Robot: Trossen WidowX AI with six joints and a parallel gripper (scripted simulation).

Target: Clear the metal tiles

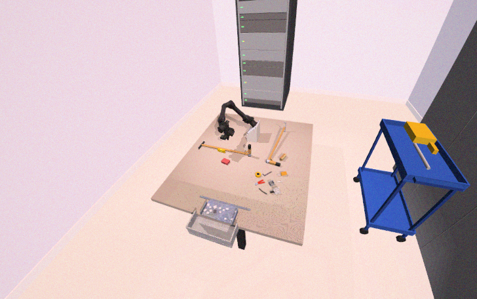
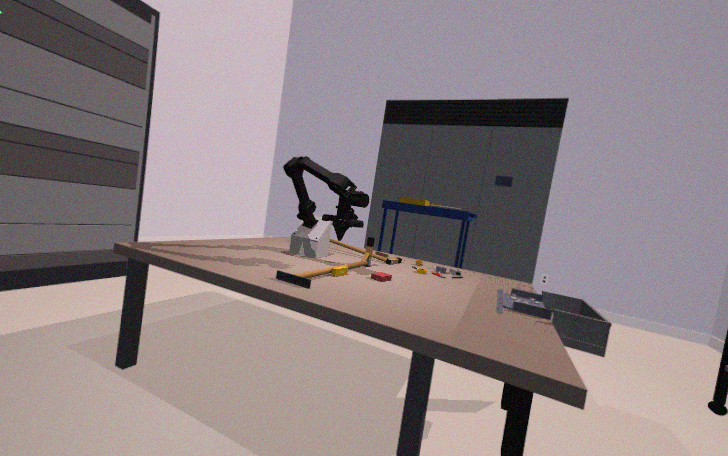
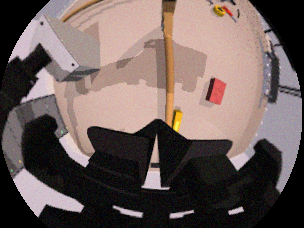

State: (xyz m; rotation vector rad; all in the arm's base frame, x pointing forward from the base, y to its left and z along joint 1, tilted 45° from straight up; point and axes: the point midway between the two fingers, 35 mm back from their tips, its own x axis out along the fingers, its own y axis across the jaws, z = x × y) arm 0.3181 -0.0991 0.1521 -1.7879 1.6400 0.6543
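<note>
Now: the long scraper 7 cm below my gripper tip, 4 cm ahead of it and 3 cm to the right of it. Round my gripper tip: yellow tape roll: 43 cm to the left, 24 cm ahead, 12 cm below; then yellow block: 11 cm below, 7 cm ahead, 6 cm to the right; then red block: 19 cm ahead, 12 cm below, 6 cm to the left.
</note>
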